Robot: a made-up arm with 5 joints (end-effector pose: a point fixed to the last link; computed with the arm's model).
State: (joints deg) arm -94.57 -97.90 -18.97 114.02 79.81
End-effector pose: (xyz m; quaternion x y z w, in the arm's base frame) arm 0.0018 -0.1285 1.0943 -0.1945 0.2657 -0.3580 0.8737
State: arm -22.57 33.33 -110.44 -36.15 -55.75
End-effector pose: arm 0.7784 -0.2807 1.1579 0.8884 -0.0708 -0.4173 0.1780
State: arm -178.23 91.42 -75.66 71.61 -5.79
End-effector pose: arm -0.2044 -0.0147 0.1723 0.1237 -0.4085 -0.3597 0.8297
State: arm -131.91 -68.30 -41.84 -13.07 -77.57
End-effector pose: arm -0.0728 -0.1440 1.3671 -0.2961 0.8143 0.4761 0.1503
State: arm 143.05 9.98 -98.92 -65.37 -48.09
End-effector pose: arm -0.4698 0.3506 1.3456 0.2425 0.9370 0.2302 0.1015
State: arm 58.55 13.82 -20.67 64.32 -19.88
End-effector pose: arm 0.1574 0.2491 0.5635 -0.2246 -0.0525 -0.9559 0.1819
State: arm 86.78 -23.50 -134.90 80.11 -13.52
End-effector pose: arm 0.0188 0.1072 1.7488 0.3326 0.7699 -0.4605 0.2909
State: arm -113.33 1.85 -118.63 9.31 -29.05
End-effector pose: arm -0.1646 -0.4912 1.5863 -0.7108 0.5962 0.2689 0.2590
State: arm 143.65 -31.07 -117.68 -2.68 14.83
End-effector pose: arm 0.0073 0.0141 1.7508 0.2251 -0.9700 -0.0222 0.0892
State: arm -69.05 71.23 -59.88 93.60 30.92
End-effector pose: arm 0.1179 -0.2318 0.3159 0.5633 0.1416 0.3225 0.7474
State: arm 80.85 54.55 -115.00 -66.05 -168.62
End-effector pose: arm 0.1633 0.8413 0.8910 0.6673 -0.2156 0.1575 0.6953
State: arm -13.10 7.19 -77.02 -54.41 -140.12
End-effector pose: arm 0.6677 -0.1333 1.1560 0.5075 -0.5086 -0.4233 0.5518
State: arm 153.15 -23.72 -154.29 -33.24 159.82
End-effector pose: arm 0.2407 -0.0900 1.7334 0.9894 0.0558 -0.0381 0.1283
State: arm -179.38 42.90 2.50 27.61 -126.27
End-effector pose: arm 0.1022 -0.0090 0.5681 -0.6071 -0.4555 0.2853 0.5852
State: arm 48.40 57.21 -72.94 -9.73 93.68
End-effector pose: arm 0.4681 0.4738 0.4723 -0.2917 -0.2448 0.5735 0.7253
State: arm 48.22 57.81 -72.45 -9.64 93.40
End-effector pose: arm 0.4641 0.4664 0.4629 -0.2942 -0.2357 0.5777 0.7240
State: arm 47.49 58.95 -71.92 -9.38 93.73
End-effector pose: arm 0.4614 0.4514 0.4472 -0.2977 -0.2175 0.5774 0.7284
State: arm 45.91 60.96 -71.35 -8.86 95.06
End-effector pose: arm 0.4596 0.4247 0.4221 -0.3027 -0.1846 0.5692 0.7418
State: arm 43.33 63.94 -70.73 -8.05 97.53
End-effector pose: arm 0.4565 0.3842 0.3876 -0.3087 -0.1348 0.5500 0.7642
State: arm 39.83 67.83 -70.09 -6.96 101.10
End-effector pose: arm 0.4479 0.3312 0.3463 -0.3146 -0.0690 0.5182 0.7923
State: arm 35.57 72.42 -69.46 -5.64 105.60
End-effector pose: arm 0.4299 0.2695 0.3025 -0.3188 0.0093 0.4727 0.8215
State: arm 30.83 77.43 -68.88 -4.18 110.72
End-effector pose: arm 0.4004 0.2055 0.2607 -0.3202 0.0947 0.4155 0.8461
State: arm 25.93 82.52 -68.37 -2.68 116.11
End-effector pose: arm 0.3602 0.1459 0.2249 -0.3182 0.1807 0.3507 0.8620
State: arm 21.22 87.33 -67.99 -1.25 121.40
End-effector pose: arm 0.3142 0.0965 0.1972 -0.3134 0.2604 0.2842 0.8679
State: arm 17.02 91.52 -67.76 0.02 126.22
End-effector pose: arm 0.2689 0.0601 0.1778 -0.3068 0.3281 0.2224 0.8653
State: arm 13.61 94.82 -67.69 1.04 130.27
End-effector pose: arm 0.2309 0.0363 0.1655 -0.3001 0.3800 0.1705 0.8582
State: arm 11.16 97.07 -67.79 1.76 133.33
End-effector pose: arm 0.2050 0.0227 0.1583 -0.2948 0.4145 0.1316 0.8509
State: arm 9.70 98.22 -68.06 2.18 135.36
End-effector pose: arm 0.1934 0.0164 0.1544 -0.2914 0.4320 0.1060 0.8469
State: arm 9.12 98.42 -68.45 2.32 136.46
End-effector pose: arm 0.1945 0.0151 0.1529 -0.2900 0.4353 0.0923 0.8473
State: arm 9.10 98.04 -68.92 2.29 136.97
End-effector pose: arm 0.2035 0.0166 0.1527 -0.2900 0.4298 0.0862 0.8508
